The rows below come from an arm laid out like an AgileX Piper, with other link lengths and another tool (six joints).
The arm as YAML. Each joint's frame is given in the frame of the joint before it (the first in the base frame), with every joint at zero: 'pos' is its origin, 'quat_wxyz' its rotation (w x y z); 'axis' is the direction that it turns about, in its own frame. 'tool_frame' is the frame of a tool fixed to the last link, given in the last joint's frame.
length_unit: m
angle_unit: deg
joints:
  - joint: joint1
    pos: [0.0, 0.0, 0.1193]
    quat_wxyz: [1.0, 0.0, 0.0, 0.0]
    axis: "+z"
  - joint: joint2
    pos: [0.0, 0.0, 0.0]
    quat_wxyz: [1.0, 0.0, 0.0, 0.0]
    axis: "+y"
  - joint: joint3
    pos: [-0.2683, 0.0, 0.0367]
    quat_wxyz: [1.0, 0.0, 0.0, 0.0]
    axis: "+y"
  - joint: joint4
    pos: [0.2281, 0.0, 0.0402]
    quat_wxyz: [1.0, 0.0, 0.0, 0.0]
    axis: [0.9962, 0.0, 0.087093]
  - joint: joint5
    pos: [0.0, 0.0, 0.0]
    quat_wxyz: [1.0, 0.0, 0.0, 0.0]
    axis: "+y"
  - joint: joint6
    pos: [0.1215, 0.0, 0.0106]
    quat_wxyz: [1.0, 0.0, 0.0, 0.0]
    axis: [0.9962, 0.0, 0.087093]
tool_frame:
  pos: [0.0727, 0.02, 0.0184]
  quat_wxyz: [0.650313, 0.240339, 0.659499, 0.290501]
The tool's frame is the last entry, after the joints.
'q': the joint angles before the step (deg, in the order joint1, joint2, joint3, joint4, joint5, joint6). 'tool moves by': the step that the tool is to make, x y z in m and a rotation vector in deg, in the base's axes. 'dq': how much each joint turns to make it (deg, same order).
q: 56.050 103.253 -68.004 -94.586 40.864 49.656
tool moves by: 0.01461 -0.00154 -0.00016 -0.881 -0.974 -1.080
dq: -1.550 2.003 -2.356 -0.739 0.200 -0.826
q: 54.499 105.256 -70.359 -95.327 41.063 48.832
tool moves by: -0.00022 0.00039 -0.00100 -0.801 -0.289 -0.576
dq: 0.499 0.483 -0.411 0.524 1.239 -0.793
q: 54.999 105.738 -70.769 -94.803 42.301 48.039
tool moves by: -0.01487 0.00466 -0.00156 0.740 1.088 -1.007
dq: 2.824 -0.538 0.503 3.230 2.656 -0.244
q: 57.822 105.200 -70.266 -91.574 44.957 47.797
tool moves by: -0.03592 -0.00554 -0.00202 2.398 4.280 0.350
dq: 3.821 -5.308 5.314 6.048 0.559 -0.093
